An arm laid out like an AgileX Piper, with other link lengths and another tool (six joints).
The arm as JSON. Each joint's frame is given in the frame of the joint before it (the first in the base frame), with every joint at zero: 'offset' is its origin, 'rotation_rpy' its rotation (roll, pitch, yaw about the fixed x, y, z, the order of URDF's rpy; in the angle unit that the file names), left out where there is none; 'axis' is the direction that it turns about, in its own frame. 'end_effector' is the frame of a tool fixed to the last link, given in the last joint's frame.
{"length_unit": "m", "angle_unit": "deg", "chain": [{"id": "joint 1", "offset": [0.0, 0.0, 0.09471], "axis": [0.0, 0.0, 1.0]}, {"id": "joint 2", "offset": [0.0, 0.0, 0.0], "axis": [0.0, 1.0, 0.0]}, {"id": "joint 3", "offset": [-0.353, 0.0, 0.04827], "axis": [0.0, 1.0, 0.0]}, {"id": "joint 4", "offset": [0.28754, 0.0, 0.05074], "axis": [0.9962, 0.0, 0.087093]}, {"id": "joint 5", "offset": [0.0, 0.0, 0.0], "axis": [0.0, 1.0, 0.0]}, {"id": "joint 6", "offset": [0.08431, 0.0, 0.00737], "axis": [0.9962, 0.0, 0.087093]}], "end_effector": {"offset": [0.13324, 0.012, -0.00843], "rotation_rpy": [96.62, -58.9, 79.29]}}
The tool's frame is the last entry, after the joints.
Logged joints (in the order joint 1, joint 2, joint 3, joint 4, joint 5, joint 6), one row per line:
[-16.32, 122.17, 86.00, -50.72, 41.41, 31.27]
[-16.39, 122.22, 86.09, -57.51, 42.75, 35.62]
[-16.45, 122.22, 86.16, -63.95, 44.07, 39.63]
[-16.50, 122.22, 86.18, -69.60, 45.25, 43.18]
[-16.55, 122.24, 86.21, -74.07, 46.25, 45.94]
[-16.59, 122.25, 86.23, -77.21, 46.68, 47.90]
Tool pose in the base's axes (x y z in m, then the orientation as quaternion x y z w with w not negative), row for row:
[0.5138, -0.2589, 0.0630, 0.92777, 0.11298, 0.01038, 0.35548]
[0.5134, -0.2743, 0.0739, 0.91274, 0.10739, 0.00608, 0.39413]
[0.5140, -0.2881, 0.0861, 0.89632, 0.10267, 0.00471, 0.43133]
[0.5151, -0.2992, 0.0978, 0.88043, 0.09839, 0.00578, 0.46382]
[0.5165, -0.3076, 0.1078, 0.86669, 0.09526, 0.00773, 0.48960]
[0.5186, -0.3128, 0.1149, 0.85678, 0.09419, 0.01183, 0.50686]
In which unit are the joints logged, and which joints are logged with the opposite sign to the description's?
The joints are logged in degrees. Opposite sign: joint 3.
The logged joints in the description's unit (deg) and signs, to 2 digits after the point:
[-16.32, 122.17, -86.00, -50.72, 41.41, 31.27]
[-16.39, 122.22, -86.09, -57.51, 42.75, 35.62]
[-16.45, 122.22, -86.16, -63.95, 44.07, 39.63]
[-16.50, 122.22, -86.18, -69.60, 45.25, 43.18]
[-16.55, 122.24, -86.21, -74.07, 46.25, 45.94]
[-16.59, 122.25, -86.23, -77.21, 46.68, 47.90]

